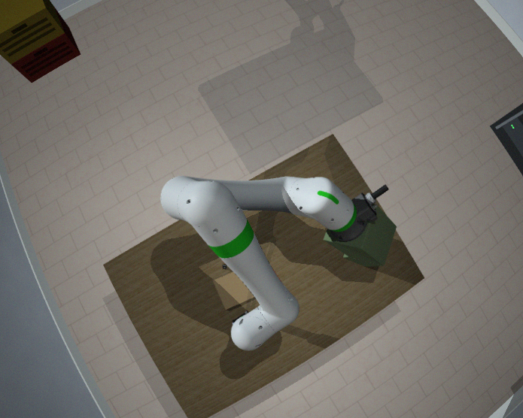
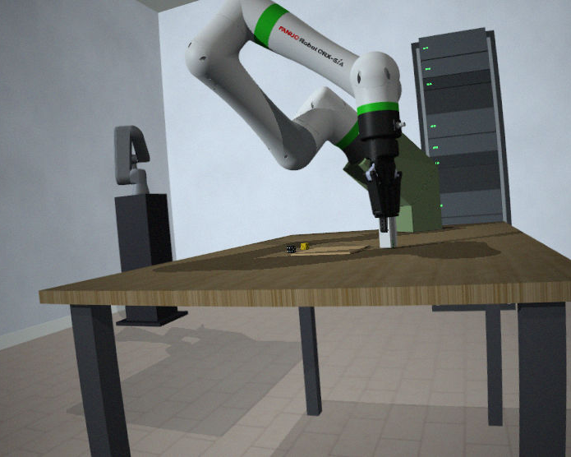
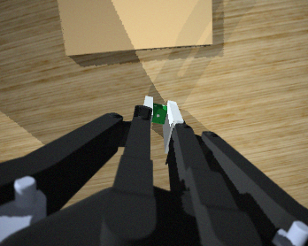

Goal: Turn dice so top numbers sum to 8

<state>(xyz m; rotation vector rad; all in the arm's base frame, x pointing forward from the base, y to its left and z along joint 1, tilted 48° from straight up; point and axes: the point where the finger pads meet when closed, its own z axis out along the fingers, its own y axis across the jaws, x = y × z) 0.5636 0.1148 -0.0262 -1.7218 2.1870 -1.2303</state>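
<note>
The tan mat lies 130 mm to the right of my hand, 30 mm below it and 10 mm behind it. Round my hand: yellow die (220 mm to the right, 90 mm behind, 30 mm below); then black die (240 mm to the right, 30 mm below, 30 mm behind); then green die (30 mm below).
</note>
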